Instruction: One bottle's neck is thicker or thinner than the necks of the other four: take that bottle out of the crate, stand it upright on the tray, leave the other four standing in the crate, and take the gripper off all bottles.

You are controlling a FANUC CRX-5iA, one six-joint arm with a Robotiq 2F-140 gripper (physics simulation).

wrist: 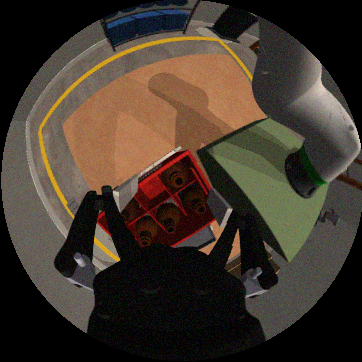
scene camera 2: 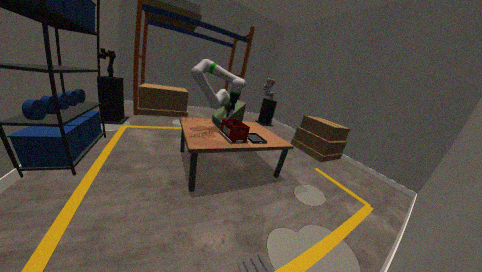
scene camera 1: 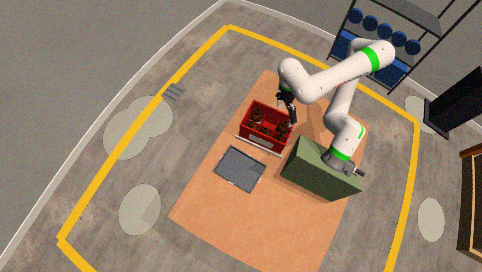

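Seen in the pictures: gripper, between the fingertips: (wrist: 173, 189) (scene camera 2: 228, 117) (scene camera 1: 284, 116); arm's base, origin of its link: (wrist: 301, 174) (scene camera 1: 332, 164).
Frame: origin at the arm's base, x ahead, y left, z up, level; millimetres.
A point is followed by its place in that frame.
The red crate (scene camera 1: 244, 131) {x 501, y 26, z -148 mm} (scene camera 2: 235, 131) {x 552, y -130, z -137 mm} (wrist: 200, 171) {x 278, y -133, z -89 mm} stands on the table with five brown bottles upright in it, among them one bottle (scene camera 1: 256, 114) (wrist: 176, 178), another (scene camera 1: 283, 125) (wrist: 198, 201), and others (wrist: 169, 218) {x 395, y -43, z -131 mm} (wrist: 146, 234) {x 474, y -36, z -119 mm} (wrist: 130, 213) {x 482, y -105, z -140 mm}. One compartment is empty. I cannot tell which neck differs. My gripper (scene camera 1: 286, 112) {x 343, y -137, z -61 mm} (wrist: 173, 189) {x 343, y -137, z -61 mm} is open above the crate, its fingertips spread on either side of several bottles, with nothing held. The dark grey tray (scene camera 1: 240, 169) {x 416, y 198, z -260 mm} (scene camera 2: 257, 138) {x 420, y 239, z -259 mm} (wrist: 200, 238) {x 361, y 242, z -259 mm} lies beside the crate and bears no bottle; in the wrist view it is partly hidden.
A green block (scene camera 1: 317, 171) {x 70, y 102, z 52 mm} (wrist: 265, 190) {x 157, y -29, z -37 mm} stands beside the crate, under the arm's base. A pale strip (scene camera 1: 258, 146) {x 398, y 25, z -238 mm} lies along the crate's tray side. The orange-brown table (scene camera 1: 225, 212) {x 352, y 459, z -264 mm} (scene camera 2: 200, 134) {x 348, y -417, z -265 mm} carries all these. A shelf rack with blue bins stands beyond the table.
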